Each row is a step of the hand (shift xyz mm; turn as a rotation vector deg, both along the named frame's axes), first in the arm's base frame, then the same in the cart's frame.
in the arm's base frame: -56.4 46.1 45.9 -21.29 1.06 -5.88
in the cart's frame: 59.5 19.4 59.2 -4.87 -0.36 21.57
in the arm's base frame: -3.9 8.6 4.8 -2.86 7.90 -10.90
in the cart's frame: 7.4 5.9 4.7 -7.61 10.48 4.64
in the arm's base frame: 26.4 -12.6 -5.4 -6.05 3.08 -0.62
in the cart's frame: -9.7 -5.9 -27.5 0.53 2.15 6.45
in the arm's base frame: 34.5 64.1 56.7 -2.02 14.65 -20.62
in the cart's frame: 74.2 46.6 -28.8 -14.55 20.08 5.38
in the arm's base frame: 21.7 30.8 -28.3 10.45 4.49 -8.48
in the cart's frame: -16.8 41.3 -15.3 -6.66 8.56 -9.15
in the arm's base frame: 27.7 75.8 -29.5 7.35 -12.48 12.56
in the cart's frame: -3.1 84.6 -14.9 7.59 -14.61 -9.82
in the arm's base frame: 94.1 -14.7 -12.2 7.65 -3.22 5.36
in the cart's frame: -17.8 4.7 -94.2 3.87 -3.58 -8.36
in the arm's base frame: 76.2 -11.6 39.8 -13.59 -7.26 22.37
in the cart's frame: 32.5 -12.1 -79.5 18.89 -16.15 10.96
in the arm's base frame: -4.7 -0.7 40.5 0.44 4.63 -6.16
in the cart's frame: 38.0 -14.6 1.9 -4.28 6.39 0.61
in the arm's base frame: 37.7 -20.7 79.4 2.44 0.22 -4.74
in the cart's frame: 67.4 -39.4 -45.3 -4.43 2.12 -2.07
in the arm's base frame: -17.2 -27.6 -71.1 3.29 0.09 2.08
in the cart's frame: -76.0 -5.2 17.8 1.94 -0.09 -3.37
